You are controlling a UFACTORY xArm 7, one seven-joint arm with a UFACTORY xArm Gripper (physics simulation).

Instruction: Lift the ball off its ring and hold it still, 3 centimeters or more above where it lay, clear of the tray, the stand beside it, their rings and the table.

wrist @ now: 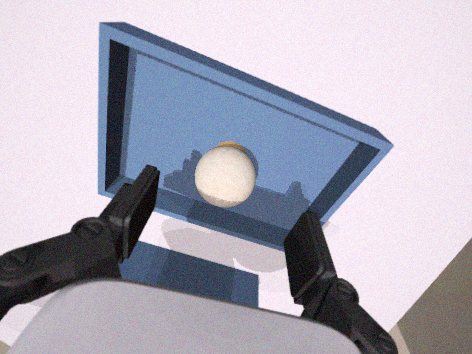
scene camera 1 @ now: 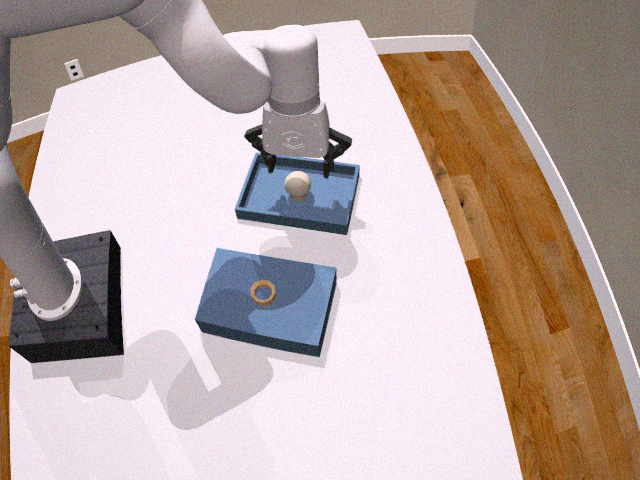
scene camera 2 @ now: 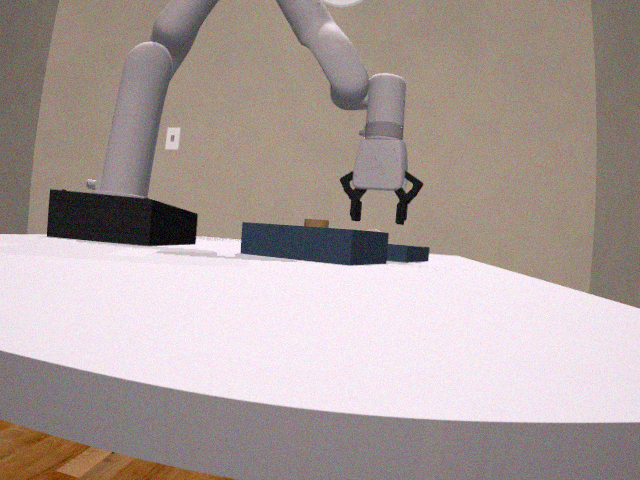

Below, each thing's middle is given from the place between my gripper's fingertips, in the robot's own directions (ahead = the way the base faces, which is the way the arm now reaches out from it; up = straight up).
Labels:
I see the cream ball (wrist: 225, 176) 10 mm behind my hand and 40 mm below it. The rest, counted from my hand: blue stand (scene camera 1: 282, 304) 100 mm behind, 200 mm to the right, 40 mm below; then blue tray (scene camera 1: 327, 207) 10 mm behind, 50 mm below.

